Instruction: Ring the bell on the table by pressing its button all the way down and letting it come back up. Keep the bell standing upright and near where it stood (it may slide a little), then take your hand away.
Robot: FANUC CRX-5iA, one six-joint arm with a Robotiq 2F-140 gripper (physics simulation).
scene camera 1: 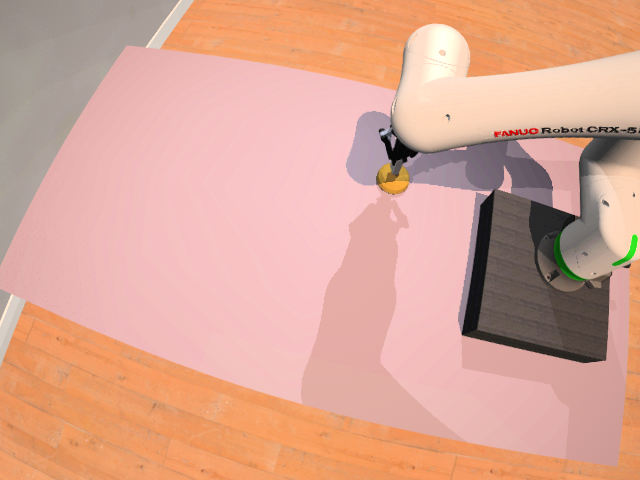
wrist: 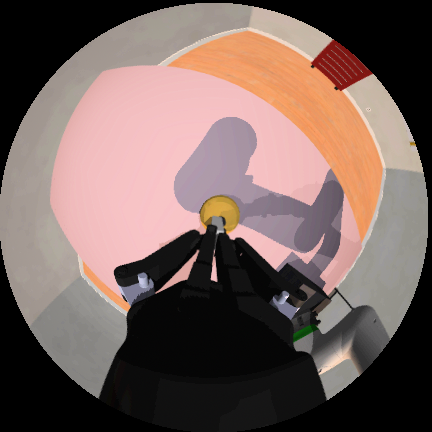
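Seen in the pictures: gripper, fingertip midpoint: (scene camera 1: 394, 169) (wrist: 215, 223); arm's base at its link origin: (scene camera 1: 561, 262) (wrist: 293, 321).
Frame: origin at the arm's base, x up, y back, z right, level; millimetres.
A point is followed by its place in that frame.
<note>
The yellow, round bell (scene camera 1: 393, 186) {z 157, x -60, y -417 mm} (wrist: 219, 204) {z 214, x -53, y -430 mm} stands upright on the pink table top (scene camera 1: 206, 217) {z 19, x -91, y -865 mm} (wrist: 125, 150) {z 227, x -91, y -712 mm}. My gripper (scene camera 1: 395, 171) {z 186, x -29, y -423 mm} (wrist: 215, 223) {z 186, x -29, y -423 mm} is shut and holds nothing. Its grey fingertips are over the middle of the bell in the scene view. In the wrist view they overlap the bell's lower part, and a bit of the dark button (wrist: 222, 219) {z 197, x -29, y -415 mm} shows beside them. The rest of the button is hidden by the fingertips. I cannot tell whether the fingertips touch the button or how far down it is.
The dark block (scene camera 1: 537, 315) {z -135, x 2, y -70 mm} under the robot's base stands on the table, right of the bell in the scene view. The white arm (scene camera 1: 516, 103) {z 14, x 452, y -342 mm} reaches over the table from the right. A red slatted object (wrist: 341, 65) is at the far wall in the wrist view.
</note>
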